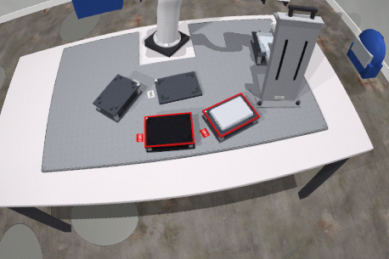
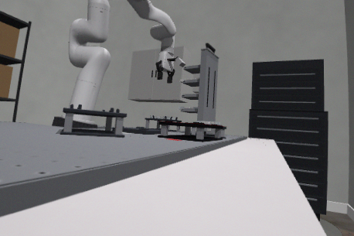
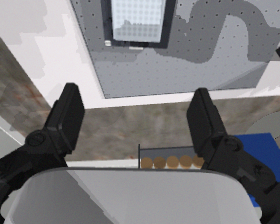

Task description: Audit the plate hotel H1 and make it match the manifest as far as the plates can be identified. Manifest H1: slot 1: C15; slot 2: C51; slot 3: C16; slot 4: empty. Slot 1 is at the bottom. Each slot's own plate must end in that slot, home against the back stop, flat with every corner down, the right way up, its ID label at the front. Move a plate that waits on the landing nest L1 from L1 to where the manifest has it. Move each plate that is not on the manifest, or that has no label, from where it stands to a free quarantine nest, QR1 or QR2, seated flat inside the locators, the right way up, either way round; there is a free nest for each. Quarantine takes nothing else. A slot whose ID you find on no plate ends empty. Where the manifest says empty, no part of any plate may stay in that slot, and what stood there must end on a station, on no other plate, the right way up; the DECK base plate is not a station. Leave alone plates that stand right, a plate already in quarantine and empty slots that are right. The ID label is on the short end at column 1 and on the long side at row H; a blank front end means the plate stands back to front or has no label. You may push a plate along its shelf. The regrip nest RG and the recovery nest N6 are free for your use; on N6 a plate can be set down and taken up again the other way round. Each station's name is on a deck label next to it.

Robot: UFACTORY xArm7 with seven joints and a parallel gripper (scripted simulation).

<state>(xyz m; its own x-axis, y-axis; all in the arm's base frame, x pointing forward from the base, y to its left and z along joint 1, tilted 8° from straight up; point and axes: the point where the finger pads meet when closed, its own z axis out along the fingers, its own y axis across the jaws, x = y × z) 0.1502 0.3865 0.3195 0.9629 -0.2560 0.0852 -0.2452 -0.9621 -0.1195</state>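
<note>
My hand is 90 mm past the RG label, 20 mm to the right of it and 280 mm above it. Round my hand: H1 label: 160 mm ahead, 60 mm to the left, 280 mm below; white plate: 300 mm ahead, 280 mm to the right, 240 mm below; plate labelled C16: 180 mm ahead, 50 mm to the right, 20 mm below.
</note>
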